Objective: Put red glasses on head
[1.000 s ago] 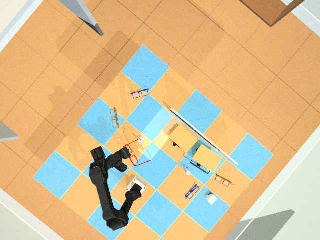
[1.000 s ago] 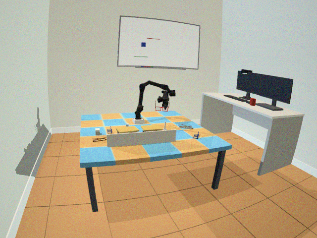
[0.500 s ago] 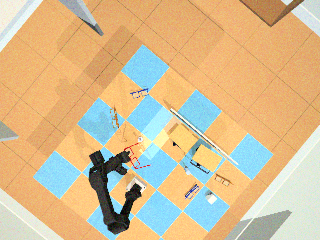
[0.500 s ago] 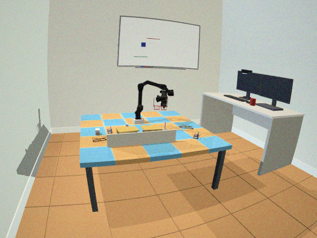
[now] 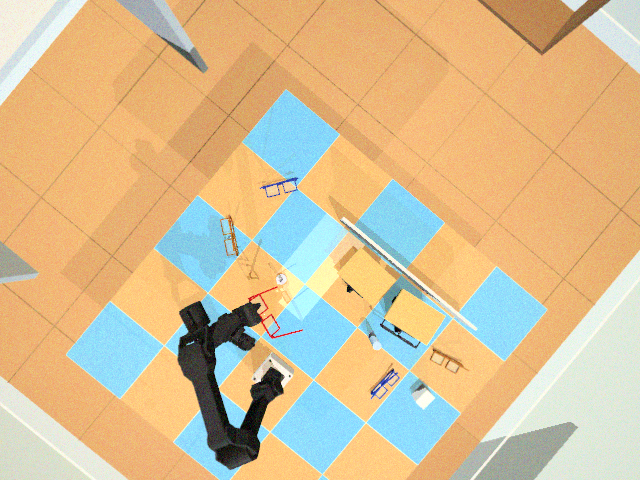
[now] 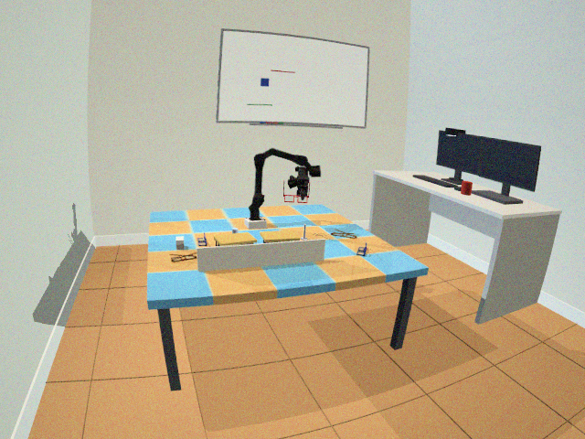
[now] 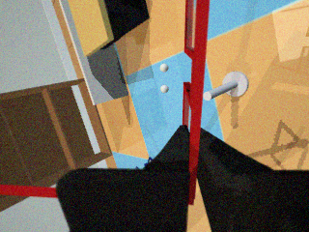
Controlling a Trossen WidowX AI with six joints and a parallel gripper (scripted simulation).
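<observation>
My gripper tip is now 2 cm short of the red glasses, 5 cm to the left of it and 4 cm below it. The rest, counted from my gripper tip: white cube: 3 cm ahead, 69 cm to the right, 18 cm below; blue glasses: 2 cm behind, 56 cm to the right, 19 cm below; long white panel: 36 cm ahead, 35 cm to the right, 15 cm below.
</observation>
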